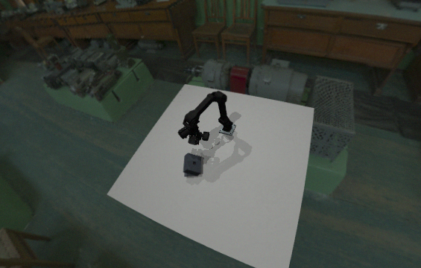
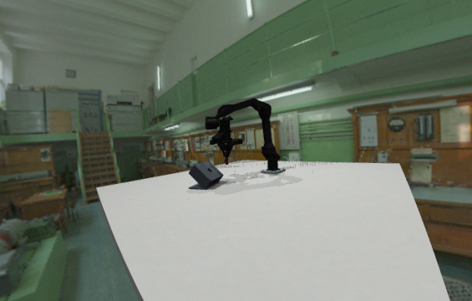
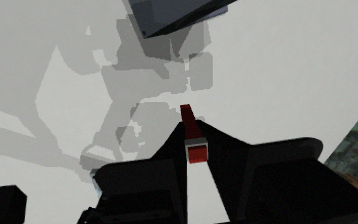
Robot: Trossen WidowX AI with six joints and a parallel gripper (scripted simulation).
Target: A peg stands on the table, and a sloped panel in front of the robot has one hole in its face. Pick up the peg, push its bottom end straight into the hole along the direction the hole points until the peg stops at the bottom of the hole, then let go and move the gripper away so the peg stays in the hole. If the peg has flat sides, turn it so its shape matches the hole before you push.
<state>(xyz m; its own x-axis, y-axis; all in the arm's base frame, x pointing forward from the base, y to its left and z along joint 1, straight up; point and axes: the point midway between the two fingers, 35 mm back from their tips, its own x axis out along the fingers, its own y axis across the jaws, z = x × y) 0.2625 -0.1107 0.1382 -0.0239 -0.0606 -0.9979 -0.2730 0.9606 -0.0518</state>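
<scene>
The sloped dark grey panel is 150 mm ahead of my gripper tip, 40 mm to the left of it and 60 mm below it. From my gripper tip the other things lie so: red square peg (20 mm above).
</scene>
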